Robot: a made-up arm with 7 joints.
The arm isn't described. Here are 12 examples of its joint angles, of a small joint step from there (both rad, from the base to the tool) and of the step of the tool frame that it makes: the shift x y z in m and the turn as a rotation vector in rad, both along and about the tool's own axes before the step.
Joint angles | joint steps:
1: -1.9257 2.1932 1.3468 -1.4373 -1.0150 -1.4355 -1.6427 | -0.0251 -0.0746 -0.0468 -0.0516 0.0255 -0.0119 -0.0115
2: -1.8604 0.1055 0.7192 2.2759 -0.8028 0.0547 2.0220 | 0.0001 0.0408 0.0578 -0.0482 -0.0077 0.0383 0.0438
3: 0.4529 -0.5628 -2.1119 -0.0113 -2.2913 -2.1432 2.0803 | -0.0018 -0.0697 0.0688 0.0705 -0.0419 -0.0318 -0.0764
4: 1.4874 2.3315 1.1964 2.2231 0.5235 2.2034 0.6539 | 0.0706 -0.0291 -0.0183 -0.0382 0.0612 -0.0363 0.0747
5: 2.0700 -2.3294 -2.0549 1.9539 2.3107 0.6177 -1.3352 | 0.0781 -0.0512 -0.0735 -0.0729 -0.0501 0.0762 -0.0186
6: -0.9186 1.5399 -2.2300 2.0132 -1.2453 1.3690 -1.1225 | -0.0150 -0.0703 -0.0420 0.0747 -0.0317 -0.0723 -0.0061
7: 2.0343 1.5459 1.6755 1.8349 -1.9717 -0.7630 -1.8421 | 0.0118 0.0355 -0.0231 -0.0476 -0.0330 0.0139 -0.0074
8: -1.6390 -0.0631 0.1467 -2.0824 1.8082 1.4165 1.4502 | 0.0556 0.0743 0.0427 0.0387 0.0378 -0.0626 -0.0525
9: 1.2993 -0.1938 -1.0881 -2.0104 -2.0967 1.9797 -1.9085 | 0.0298 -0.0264 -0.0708 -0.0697 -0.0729 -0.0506 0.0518
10: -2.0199 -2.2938 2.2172 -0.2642 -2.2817 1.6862 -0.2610 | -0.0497 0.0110 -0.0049 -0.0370 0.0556 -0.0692 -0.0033
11: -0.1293 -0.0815 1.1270 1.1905 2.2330 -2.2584 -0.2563 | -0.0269 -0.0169 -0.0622 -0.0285 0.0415 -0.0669 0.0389
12: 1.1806 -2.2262 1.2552 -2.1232 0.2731 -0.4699 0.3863 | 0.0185 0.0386 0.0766 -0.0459 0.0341 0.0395 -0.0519
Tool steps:
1: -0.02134 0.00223 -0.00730 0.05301 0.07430 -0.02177
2: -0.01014 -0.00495 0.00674 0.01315 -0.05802 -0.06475
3: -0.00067 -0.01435 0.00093 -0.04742 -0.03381 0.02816
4: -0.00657 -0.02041 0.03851 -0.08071 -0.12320 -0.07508
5: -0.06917 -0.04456 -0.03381 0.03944 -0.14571 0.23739
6: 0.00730 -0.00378 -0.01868 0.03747 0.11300 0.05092
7: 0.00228 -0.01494 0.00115 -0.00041 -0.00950 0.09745
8: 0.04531 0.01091 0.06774 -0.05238 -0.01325 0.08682
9: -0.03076 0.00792 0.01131 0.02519 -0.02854 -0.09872
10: -0.01994 -0.01550 -0.00122 -0.02414 -0.07591 -0.01479
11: 0.00528 0.02273 -0.01473 -0.04382 -0.02185 -0.07402
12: -0.02223 0.00219 -0.01181 0.01031 -0.02892 0.08523
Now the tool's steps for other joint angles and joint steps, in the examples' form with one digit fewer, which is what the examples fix.
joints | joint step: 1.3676 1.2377 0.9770 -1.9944 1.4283 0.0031 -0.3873 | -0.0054 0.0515 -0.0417 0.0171 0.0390 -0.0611 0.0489
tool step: -0.0105 0.0091 0.0011 -0.1124 0.0432 -0.1093
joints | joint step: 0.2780 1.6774 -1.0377 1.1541 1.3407 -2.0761 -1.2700 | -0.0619 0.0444 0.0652 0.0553 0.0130 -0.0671 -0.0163
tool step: -0.0122 -0.0173 0.0222 0.0415 0.1198 0.0458
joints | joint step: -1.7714 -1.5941 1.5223 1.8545 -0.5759 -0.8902 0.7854 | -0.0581 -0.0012 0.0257 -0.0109 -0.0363 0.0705 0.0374
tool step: -0.0001 0.0285 -0.0075 -0.0038 0.0190 -0.0049
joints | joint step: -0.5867 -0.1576 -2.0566 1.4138 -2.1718 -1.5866 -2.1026 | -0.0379 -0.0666 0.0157 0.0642 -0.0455 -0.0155 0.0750
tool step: -0.0232 -0.0032 0.0110 -0.0088 0.1085 -0.0710
